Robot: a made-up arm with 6 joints.
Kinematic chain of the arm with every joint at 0, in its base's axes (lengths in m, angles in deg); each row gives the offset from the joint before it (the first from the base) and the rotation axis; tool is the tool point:
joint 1: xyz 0 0 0.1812 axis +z
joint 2: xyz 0 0.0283 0 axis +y
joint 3: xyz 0 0 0.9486 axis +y
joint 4: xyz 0 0 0.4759 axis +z
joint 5: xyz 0 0 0 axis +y
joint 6: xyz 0 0 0.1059 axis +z
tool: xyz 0 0 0
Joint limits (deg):
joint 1: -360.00..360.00
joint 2: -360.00..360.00
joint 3: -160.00..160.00
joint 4: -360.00..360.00
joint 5: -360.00..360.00
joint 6: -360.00..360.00
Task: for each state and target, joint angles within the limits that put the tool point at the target. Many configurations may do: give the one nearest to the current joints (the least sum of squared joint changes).
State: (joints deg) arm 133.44 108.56 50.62 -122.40 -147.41 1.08
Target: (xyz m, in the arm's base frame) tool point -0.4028 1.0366 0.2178
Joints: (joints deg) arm 107.64 68.57 70.85 -125.17 -151.35 1.08
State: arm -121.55 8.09 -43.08 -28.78 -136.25 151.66
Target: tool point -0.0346 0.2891 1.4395
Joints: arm -73.12 -1.33 -29.04 -17.46 -134.85 151.66
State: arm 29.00 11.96 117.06 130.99 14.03 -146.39
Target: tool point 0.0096 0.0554 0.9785
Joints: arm 29.97 -34.97 124.29 131.37 10.80 -146.39
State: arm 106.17 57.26 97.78 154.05 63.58 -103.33
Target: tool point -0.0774 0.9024 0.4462
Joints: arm 90.50 41.07 116.33 154.21 63.54 -103.33
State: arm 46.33 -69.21 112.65 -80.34 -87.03 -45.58
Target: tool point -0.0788 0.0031 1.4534
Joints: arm 62.81 -22.98 72.94 -26.00 -68.54 -45.58
